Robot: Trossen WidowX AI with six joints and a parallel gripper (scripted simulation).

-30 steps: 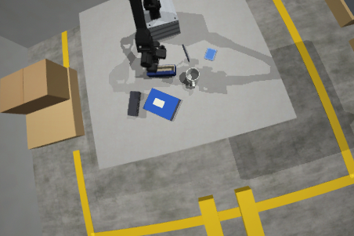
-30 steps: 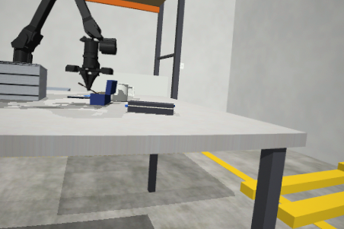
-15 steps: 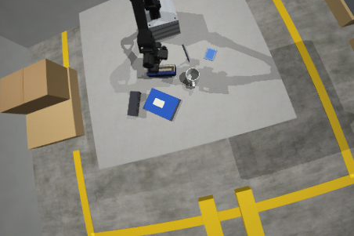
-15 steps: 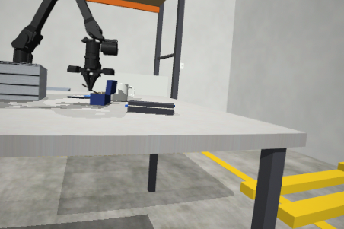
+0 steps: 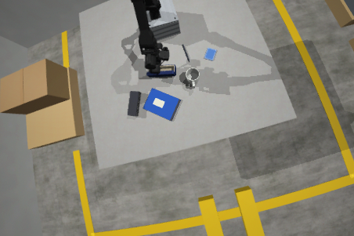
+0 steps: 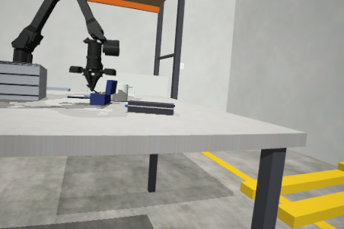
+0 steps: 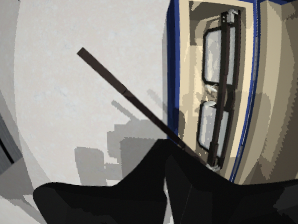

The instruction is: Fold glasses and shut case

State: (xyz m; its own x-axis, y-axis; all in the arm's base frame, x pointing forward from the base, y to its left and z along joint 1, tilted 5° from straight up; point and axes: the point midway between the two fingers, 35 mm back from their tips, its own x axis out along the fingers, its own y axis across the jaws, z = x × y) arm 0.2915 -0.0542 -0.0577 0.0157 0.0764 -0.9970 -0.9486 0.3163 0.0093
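Now: the case lid 8 cm ahead of my hand and 1 cm below it. Also, from my hand: dark flat box 20 cm ahead, 23 cm to the right, 6 cm below; small blue pad 1 cm ahead, 34 cm to the left, 8 cm below.
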